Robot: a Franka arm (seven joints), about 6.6 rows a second.
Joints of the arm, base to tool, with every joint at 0 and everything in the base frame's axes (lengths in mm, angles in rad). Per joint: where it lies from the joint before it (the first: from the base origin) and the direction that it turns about. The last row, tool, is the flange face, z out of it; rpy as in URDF.
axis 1: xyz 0 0 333 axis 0 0 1
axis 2: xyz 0 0 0 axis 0 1 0
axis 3: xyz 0 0 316 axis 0 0 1
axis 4: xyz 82.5 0 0 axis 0 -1 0
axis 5: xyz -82.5 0 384 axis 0 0 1
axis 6: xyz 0 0 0 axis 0 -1 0
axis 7: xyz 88 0 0 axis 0 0 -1
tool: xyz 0 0 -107 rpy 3.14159 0 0
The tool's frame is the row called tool.
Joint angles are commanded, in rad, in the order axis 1, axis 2, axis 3, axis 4, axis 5, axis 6, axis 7. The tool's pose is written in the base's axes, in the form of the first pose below.
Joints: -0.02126, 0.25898, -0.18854, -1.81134, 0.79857, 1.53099, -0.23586
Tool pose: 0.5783, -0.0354, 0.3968; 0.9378, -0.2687, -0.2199; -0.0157, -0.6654, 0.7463; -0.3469, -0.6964, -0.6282
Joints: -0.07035, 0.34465, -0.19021, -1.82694, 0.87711, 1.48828, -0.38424
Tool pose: 0.5758, -0.0553, 0.3465; 0.9400, -0.2513, -0.2309; 0.0466, -0.5757, 0.8163; -0.3381, -0.7781, -0.5294
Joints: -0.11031, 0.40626, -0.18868, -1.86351, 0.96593, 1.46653, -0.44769
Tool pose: 0.5676, -0.0686, 0.3039; 0.9312, -0.3029, -0.2026; 0.0379, -0.4724, 0.8805; -0.3625, -0.8277, -0.4285
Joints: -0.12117, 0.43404, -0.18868, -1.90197, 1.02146, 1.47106, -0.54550
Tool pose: 0.5595, -0.0702, 0.2780; 0.9454, -0.2753, -0.1742; 0.0483, -0.4103, 0.9107; -0.3222, -0.8694, -0.3746
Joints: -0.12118, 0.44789, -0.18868, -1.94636, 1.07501, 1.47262, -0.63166
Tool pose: 0.5499, -0.0653, 0.2585; 0.9575, -0.2465, -0.1498; 0.0556, -0.3517, 0.9345; -0.2830, -0.9031, -0.3230
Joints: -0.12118, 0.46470, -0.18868, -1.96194, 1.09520, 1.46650, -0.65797
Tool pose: 0.5449, -0.0628, 0.2458; 0.9567, -0.2514, -0.1466; 0.0591, -0.3253, 0.9438; -0.2849, -0.9116, -0.2964
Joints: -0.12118, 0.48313, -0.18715, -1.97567, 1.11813, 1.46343, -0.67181
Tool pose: 0.5407, -0.0598, 0.2329; 0.9535, -0.2673, -0.1394; 0.0553, -0.2994, 0.9525; -0.2963, -0.9159, -0.2707
